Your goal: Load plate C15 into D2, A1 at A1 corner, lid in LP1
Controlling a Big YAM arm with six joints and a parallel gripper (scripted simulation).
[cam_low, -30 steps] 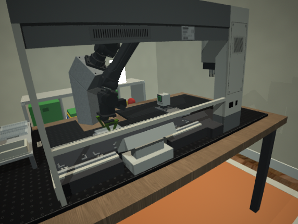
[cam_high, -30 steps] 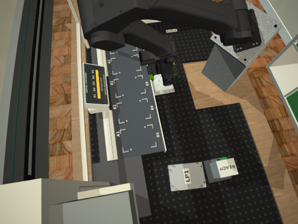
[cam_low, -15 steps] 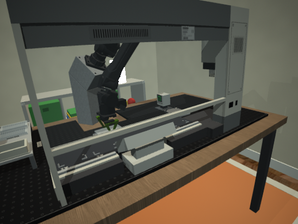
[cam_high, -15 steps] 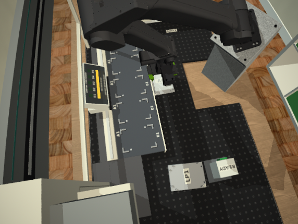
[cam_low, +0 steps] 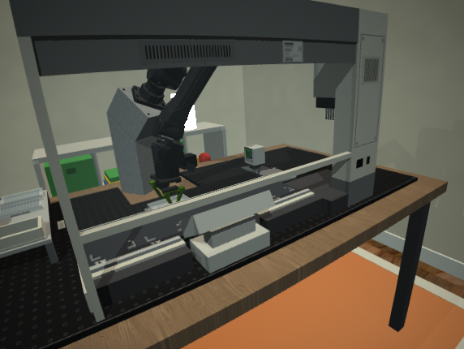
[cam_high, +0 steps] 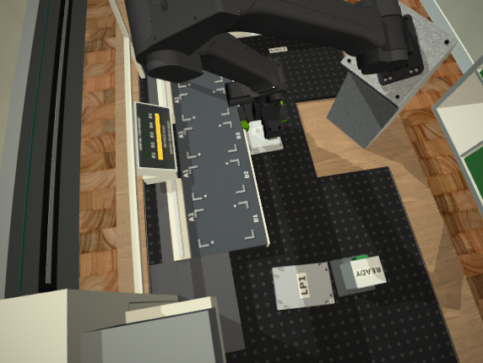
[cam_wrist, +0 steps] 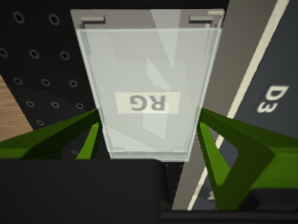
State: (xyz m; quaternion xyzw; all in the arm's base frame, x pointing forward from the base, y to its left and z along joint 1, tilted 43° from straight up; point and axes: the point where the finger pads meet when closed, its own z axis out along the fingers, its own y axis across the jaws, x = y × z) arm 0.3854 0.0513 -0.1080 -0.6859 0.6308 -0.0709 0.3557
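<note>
The regrip nest RG lies 2 cm below my hand. Also, from my hand: clear plate lid (right at my hand); then cream reservoir (11 cm ahead, 40 cm to the right, 4 cm above); then shelf label (7 cm behind, 34 cm to the right, 3 cm below).
</note>
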